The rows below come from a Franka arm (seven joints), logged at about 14 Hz.
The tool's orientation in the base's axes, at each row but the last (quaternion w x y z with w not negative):
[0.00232, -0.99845, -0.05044, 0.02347]
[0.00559, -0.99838, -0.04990, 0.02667]
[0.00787, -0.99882, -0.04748, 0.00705]
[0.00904, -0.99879, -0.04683, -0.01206]
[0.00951, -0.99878, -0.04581, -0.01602]
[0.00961, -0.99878, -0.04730, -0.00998]
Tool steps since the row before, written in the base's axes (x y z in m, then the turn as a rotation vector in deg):
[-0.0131, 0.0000, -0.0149, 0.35, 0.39, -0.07]
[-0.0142, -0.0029, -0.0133, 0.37, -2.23, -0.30]
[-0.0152, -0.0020, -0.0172, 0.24, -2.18, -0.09]
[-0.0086, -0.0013, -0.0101, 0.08, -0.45, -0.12]
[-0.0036, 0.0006, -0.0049, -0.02, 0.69, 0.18]
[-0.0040, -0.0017, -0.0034, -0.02, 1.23, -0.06]
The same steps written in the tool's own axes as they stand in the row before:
[-0.0123, -0.0012, 0.0155, 0.39, -0.35, 0.05]
[-0.0137, 0.0017, 0.0140, 0.16, 2.26, 0.26]
[-0.0151, 0.0008, 0.0174, 0.03, 2.19, 0.05]
[-0.0089, 0.0007, 0.0099, 0.03, 0.46, 0.11]
[-0.0037, -0.0008, 0.0048, 0.05, -0.69, -0.17]
[-0.0042, 0.0014, 0.0033, 0.09, -1.23, 0.08]

